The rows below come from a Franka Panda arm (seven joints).
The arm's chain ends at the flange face. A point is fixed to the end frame.
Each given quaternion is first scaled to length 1.
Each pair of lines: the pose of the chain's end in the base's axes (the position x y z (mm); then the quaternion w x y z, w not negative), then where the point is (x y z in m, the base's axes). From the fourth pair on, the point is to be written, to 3 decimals.
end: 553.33, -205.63, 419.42, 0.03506, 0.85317, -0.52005, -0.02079
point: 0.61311 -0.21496 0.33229
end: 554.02, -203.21, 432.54, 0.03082, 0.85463, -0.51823, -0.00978
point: 0.61585 -0.21257 0.34685
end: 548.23, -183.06, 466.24, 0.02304, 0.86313, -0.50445, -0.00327
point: 0.61190 -0.18975 0.38165
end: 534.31, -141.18, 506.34, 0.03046, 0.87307, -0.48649, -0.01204
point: 0.596 -0.146 0.420
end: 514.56, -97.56, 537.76, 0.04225, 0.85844, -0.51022, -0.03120
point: 0.572 -0.106 0.449
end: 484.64, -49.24, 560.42, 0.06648, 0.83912, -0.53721, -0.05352
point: 0.536 -0.063 0.469
